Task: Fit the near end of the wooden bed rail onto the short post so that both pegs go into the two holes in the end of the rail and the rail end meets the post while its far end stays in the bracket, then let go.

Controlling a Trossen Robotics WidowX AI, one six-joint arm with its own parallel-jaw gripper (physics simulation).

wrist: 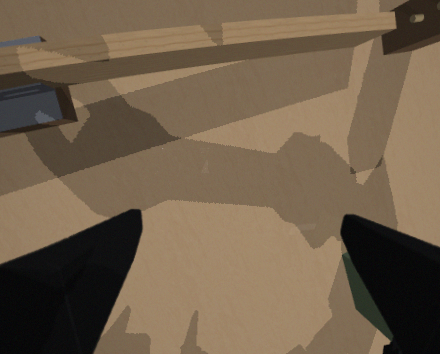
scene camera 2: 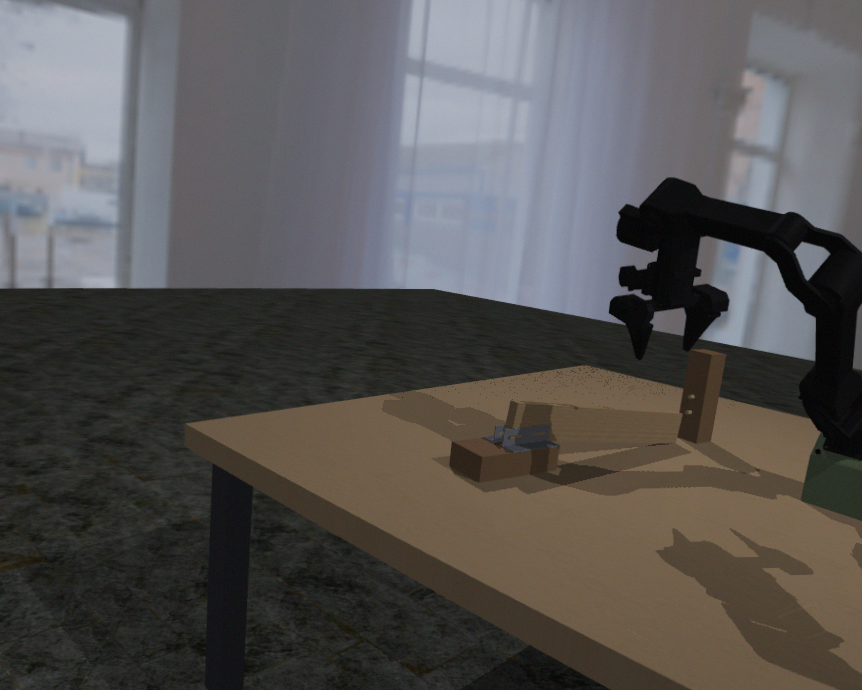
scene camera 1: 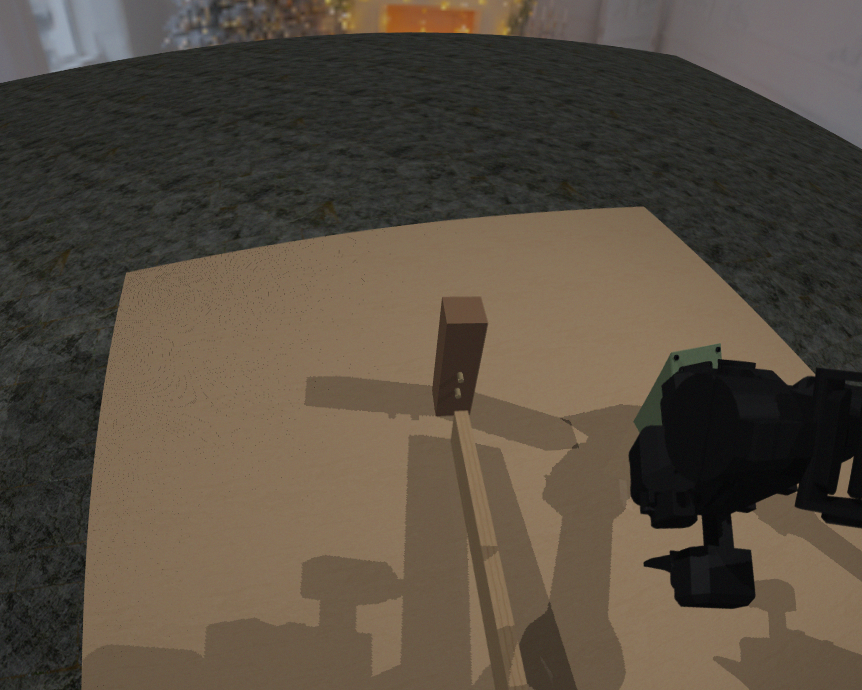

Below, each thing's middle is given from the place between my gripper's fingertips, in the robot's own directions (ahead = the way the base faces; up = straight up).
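Scene:
Short wooden post (scene camera 1: 463, 323): 70 mm ahead of my hand, 320 mm to the right of it, 120 mm below it. Metal bracket (scene camera 2: 526, 443): my hand is 140 mm short of it, 150 mm to the right of it and 160 mm above it.

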